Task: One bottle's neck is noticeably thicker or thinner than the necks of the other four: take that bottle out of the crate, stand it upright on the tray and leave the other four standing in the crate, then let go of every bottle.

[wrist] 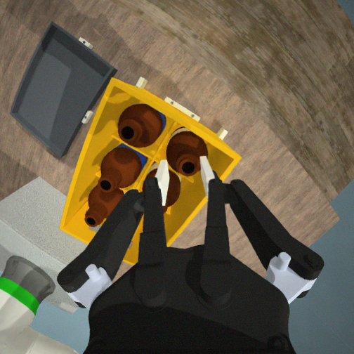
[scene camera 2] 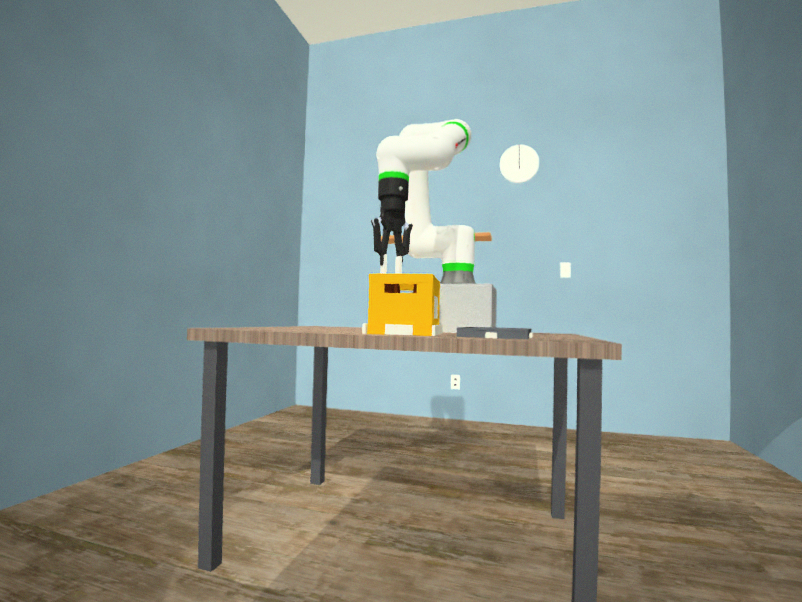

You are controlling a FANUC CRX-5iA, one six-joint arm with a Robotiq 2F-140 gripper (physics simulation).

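Frame: origin at the arm's base, x ahead, y left, z up, level; millimetres.
Seen in the pictures: arm's base, origin of the base link: (scene camera 2: 457, 286).
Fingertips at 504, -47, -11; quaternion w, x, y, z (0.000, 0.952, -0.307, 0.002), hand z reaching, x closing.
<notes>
Offsets run from my fingertips to a thing's top centre, as dx, dy, dz. "pt": to the spot under its first point.
The yellow crate @[-92, +14, +5] (scene camera 2: 402, 311) (wrist: 85, 182) stands on the table and holds brown bottles. In the wrist view, bottles (wrist: 142, 117) (wrist: 122, 164) (wrist: 104, 200) form one row; a bottle (wrist: 182, 145) and a partly hidden bottle (wrist: 172, 190) form the other. Which neck differs is hard to tell. My gripper (scene camera 2: 390, 264) (wrist: 183, 167) points down over the crate, partly open and holding nothing. Its pale fingertips are just above the rim in the scene view. In the wrist view, the mouth of the other row's outer bottle shows between them. The dark grey tray @[pt -1, +318, -157] (scene camera 2: 495, 333) (wrist: 42, 95) lies beside the crate and holds no bottle.
The wooden table (scene camera 2: 291, 336) (wrist: 260, 162) carries the crate and tray. The light grey base block (scene camera 2: 467, 307) (wrist: 42, 210) stands behind the crate, under the arm. Pale blocks @[pt +51, +55, -154] (scene camera 2: 398, 329) (wrist: 182, 109) sit against the crate's foot. The crate walls rise around the bottles.
</notes>
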